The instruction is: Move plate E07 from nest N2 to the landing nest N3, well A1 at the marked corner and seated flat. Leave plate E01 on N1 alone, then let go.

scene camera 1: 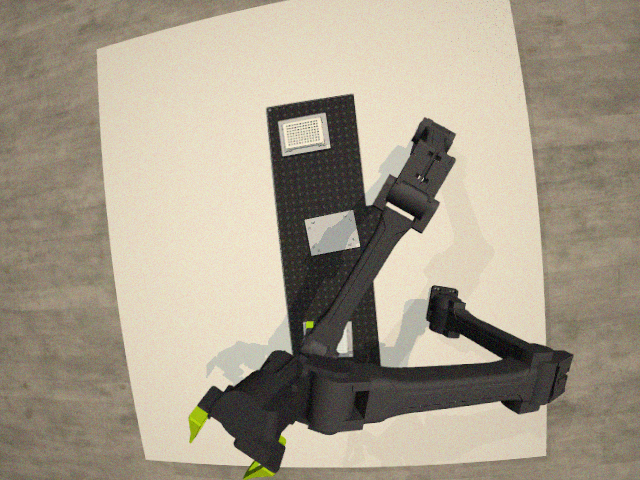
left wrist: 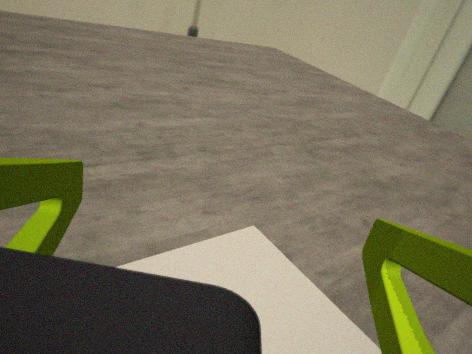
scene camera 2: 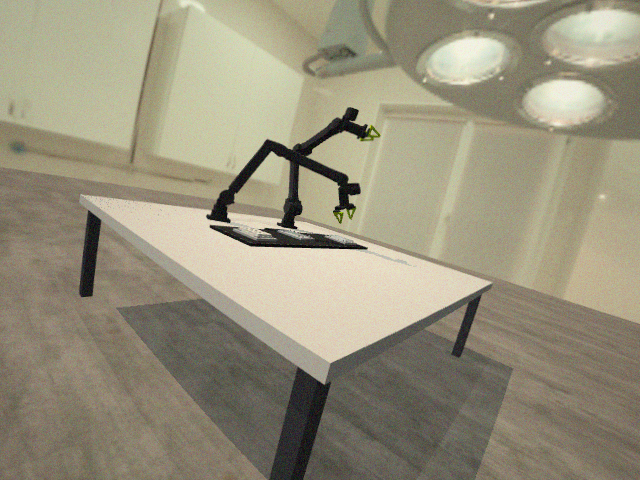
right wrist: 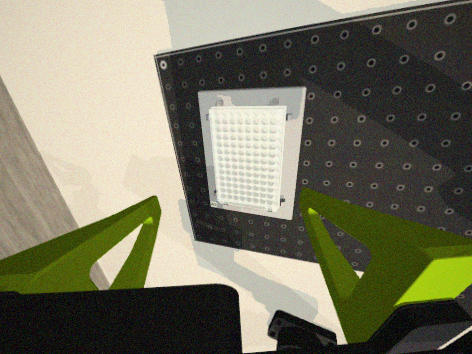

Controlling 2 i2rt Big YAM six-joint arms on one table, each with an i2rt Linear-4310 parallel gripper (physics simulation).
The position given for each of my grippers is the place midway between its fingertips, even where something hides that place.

Note:
My left gripper (scene camera 1: 218, 458) is open, with nothing in its grasp. My right gripper (right wrist: 230, 199) is open, holding nothing.
My left gripper shows as well in the left wrist view (left wrist: 229, 208).

